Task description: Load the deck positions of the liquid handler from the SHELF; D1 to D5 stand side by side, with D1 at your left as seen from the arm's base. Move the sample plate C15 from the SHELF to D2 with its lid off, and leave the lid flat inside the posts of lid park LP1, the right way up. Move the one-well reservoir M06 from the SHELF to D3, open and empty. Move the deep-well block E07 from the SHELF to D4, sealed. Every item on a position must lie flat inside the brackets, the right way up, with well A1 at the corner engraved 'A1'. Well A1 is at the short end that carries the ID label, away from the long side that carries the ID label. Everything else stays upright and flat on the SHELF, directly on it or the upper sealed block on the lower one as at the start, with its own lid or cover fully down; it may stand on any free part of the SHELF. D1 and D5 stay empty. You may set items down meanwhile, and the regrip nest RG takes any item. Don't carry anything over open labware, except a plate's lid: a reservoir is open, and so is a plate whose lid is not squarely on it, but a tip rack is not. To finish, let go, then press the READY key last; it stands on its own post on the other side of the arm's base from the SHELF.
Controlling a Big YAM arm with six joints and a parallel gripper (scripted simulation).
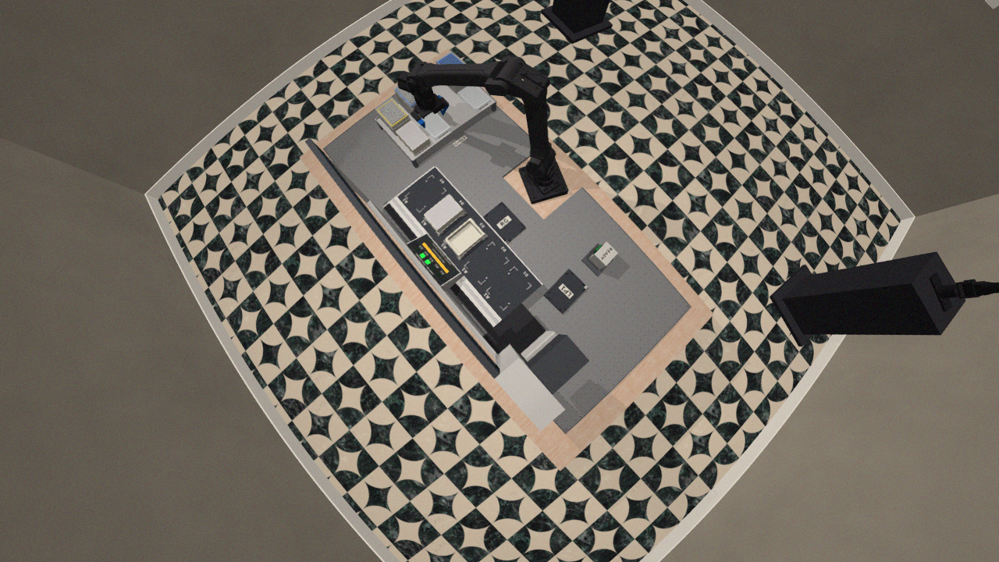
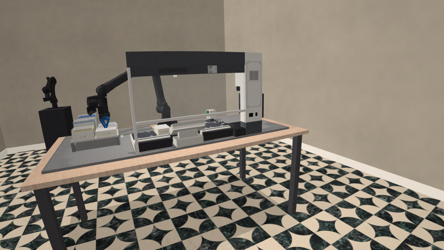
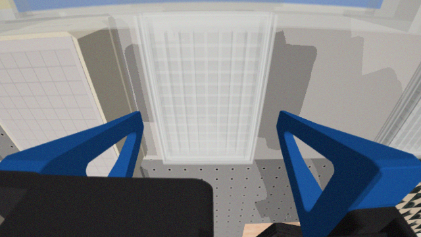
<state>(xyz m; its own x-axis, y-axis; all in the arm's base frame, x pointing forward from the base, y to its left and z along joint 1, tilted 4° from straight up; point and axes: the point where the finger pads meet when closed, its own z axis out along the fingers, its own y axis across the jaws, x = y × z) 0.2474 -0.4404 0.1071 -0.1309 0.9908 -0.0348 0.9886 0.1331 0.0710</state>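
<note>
Now: hand 3 cm above the clear plate lid. Also, from my hand: white block (11 cm ahead, 2 cm to the left, 2 cm below); then shelf label (6 cm behind, 9 cm to the left, 10 cm below); then shelf (4 cm behind, 7 cm to the right, 4 cm below).
</note>
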